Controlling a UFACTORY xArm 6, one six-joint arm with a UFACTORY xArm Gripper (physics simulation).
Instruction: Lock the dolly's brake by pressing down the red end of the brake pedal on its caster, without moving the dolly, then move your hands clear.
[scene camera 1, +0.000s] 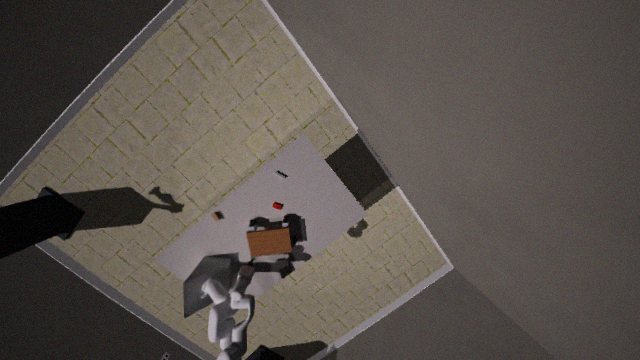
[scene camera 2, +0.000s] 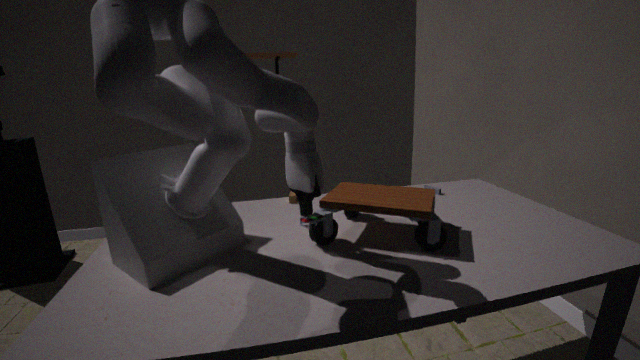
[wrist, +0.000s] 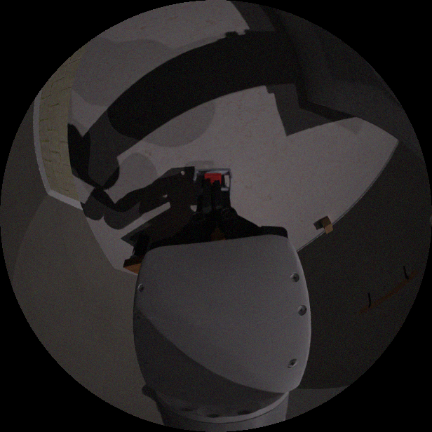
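Where they show: gripper, fingertip midpoint: (scene camera 1: 251, 261) (scene camera 2: 306, 214); arm's base, origin of the base link: (scene camera 1: 211, 283) (scene camera 2: 188, 199).
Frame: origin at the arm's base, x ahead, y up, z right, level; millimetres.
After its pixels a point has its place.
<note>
The dolly, with a brown wooden deck (scene camera 1: 269, 242) {x 524, y -28, z 109 mm} (scene camera 2: 380, 196) {x 516, y -28, z 126 mm}, stands upright on its casters. Its near-left caster wheel (scene camera 2: 323, 233) {x 340, y -111, z 124 mm} carries the brake pedal, with a red end (scene camera 2: 304, 220) {x 287, y -63, z 123 mm} (wrist: 213, 176) and a green part (scene camera 2: 314, 217) {x 319, y -64, z 112 mm}. The red end points away from the deck, towards the robot's base. My gripper (scene camera 2: 306, 214) {x 297, y -50, z 115 mm} (wrist: 213, 191) is shut and empty, pointing down beside the deck. Its fingertips are at the red end and overlap part of it in the wrist view; whether they touch it cannot be told. The pedal's tilt is hard to make out in the dim light.
The grey robot pedestal (scene camera 2: 135, 220) {x -124, y -8, z 92 mm} stands left of the dolly on the table (scene camera 1: 200, 240) {x 122, y -153, z -269 mm} (scene camera 2: 165, 320) {x -66, y -153, z 299 mm}. A red block (scene camera 1: 277, 205) {x 740, y -134, z -14 mm}, a small wooden block (scene camera 1: 217, 215) {x 390, y -134, z -294 mm} (scene camera 2: 293, 198) {x 366, y -133, z -268 mm} (wrist: 326, 224) and a small silver-and-black item (scene camera 1: 281, 174) (scene camera 2: 433, 190) lie beyond the dolly.
</note>
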